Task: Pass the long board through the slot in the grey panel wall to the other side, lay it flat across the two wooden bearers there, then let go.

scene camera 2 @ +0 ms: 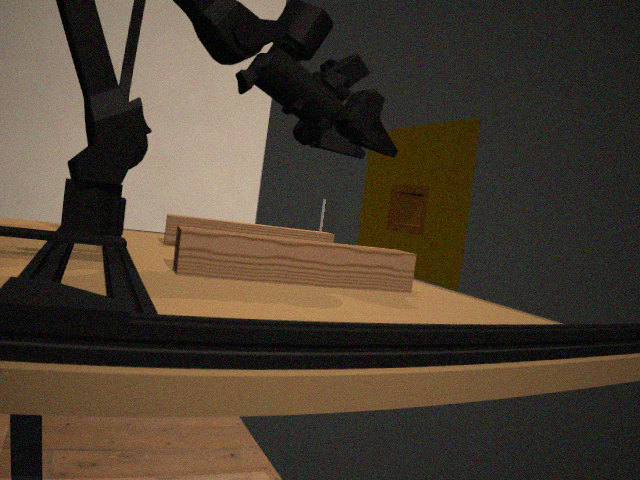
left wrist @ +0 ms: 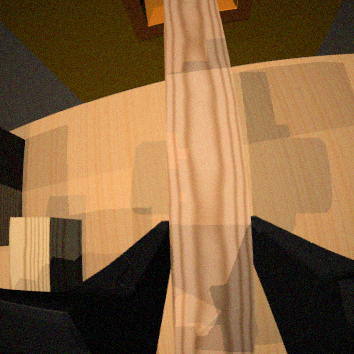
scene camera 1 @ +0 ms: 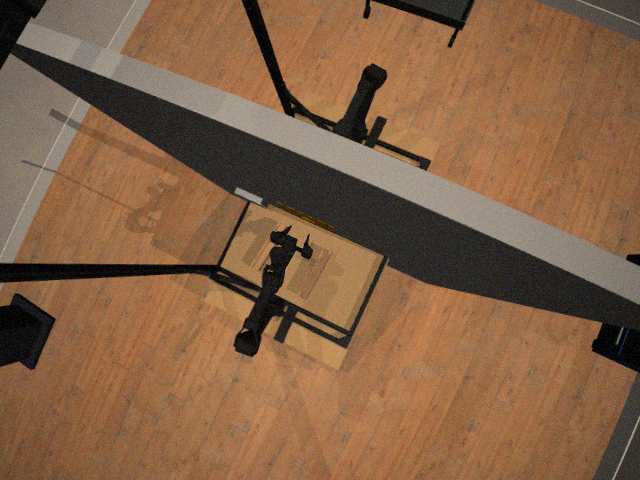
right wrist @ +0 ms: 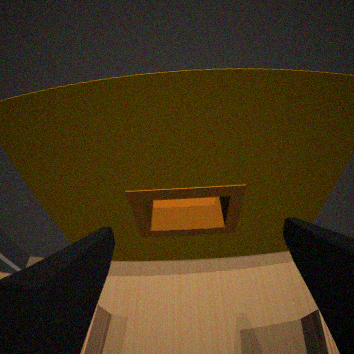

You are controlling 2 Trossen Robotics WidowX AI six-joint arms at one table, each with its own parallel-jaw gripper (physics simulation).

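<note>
My left gripper (left wrist: 208, 227) is shut on the long board (left wrist: 202, 140), which points at the slot (left wrist: 136, 20) (scene camera 2: 392, 209) (right wrist: 137, 212) in the yellow patch (left wrist: 100, 60) (scene camera 2: 449, 155) (right wrist: 185, 125) of the grey panel wall (scene camera 1: 361, 206) (scene camera 2: 558, 180) (right wrist: 175, 35). The board overlaps the slot in the left wrist view; its far end is hidden. In the right wrist view no board shows beyond the slot. My right gripper (scene camera 1: 298, 231) (scene camera 2: 379, 153) (right wrist: 199, 232) is open and empty, above the bearers and facing the slot. The near bearer (scene camera 2: 294, 260) (scene camera 1: 316, 273) and far bearer (scene camera 2: 248, 225) lie apart on the table.
A pale wooden block (left wrist: 30, 254) stands left of the board in the left wrist view. The left arm (scene camera 1: 356, 108) shows beyond the wall. A light grey strip (scene camera 1: 248, 195) (scene camera 2: 323, 214) is at the wall beside the table. A black pole (scene camera 1: 103, 271) reaches the right arm's table.
</note>
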